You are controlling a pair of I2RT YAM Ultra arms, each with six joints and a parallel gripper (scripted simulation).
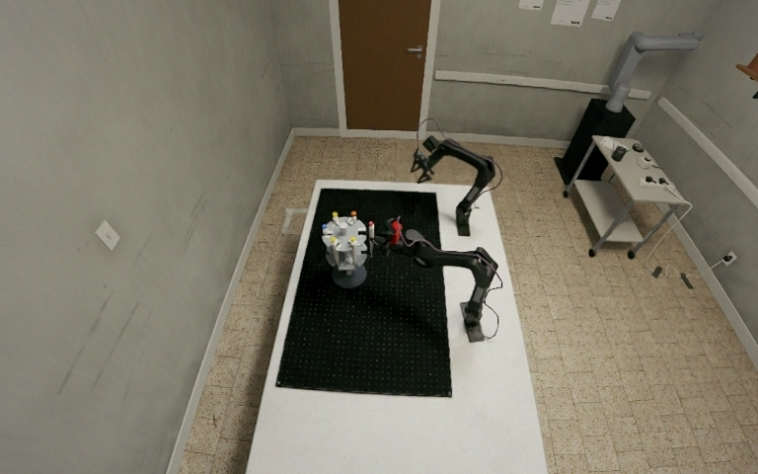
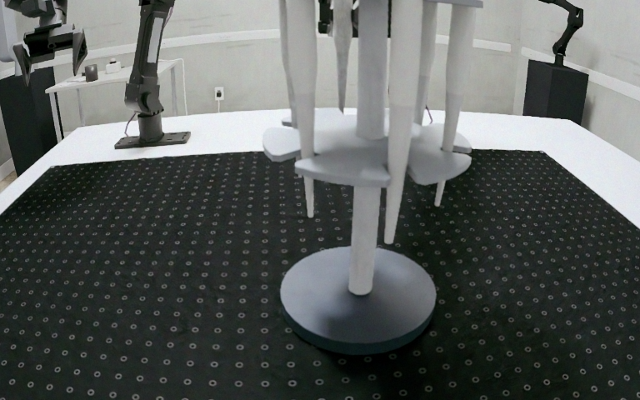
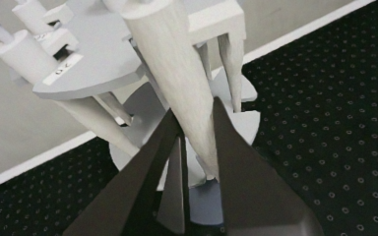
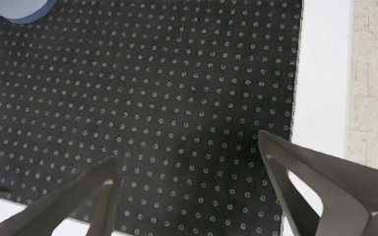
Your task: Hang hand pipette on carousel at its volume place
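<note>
The white pipette lies 10 mm to the right of my left hand and 20 mm below it.
</note>
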